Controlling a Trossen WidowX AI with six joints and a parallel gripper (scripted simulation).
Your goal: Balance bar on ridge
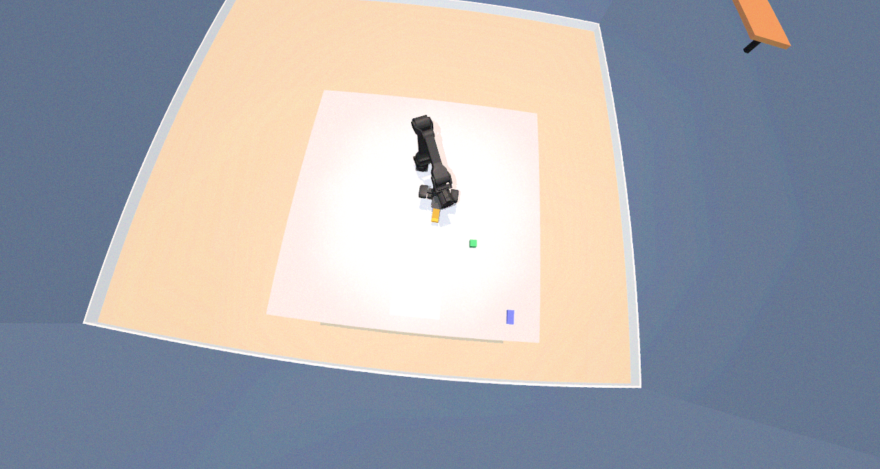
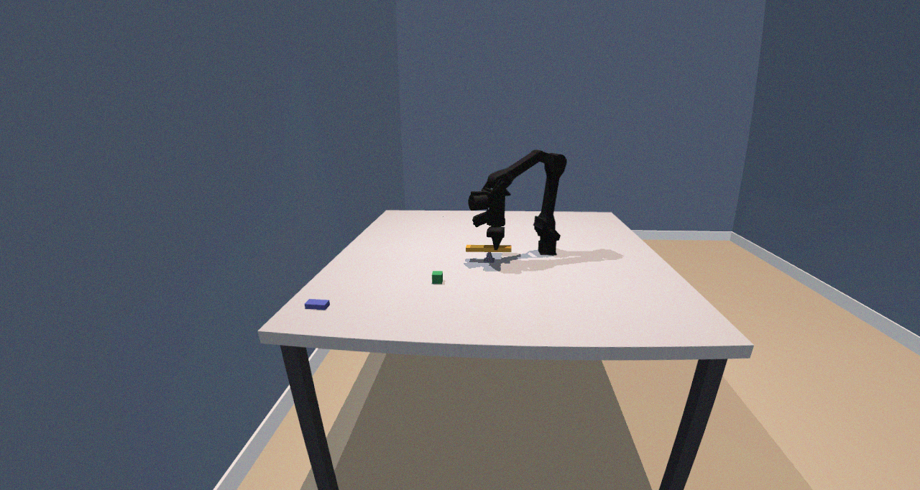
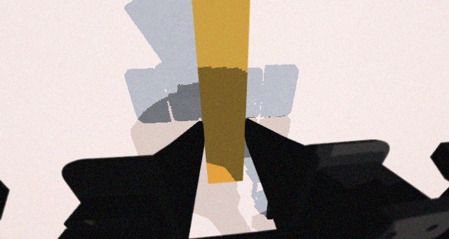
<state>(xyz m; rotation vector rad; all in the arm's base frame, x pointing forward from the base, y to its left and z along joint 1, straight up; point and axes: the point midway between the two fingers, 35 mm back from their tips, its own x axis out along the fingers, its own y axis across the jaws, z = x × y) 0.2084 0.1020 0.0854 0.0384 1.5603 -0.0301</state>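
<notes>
Now: gripper tip 3 cm short of the yellow bar. Round my gripper tip: green cube 19 cm ahead, 20 cm to the left, 3 cm below; flat blue block 53 cm ahead, 40 cm to the left, 4 cm below.
</notes>
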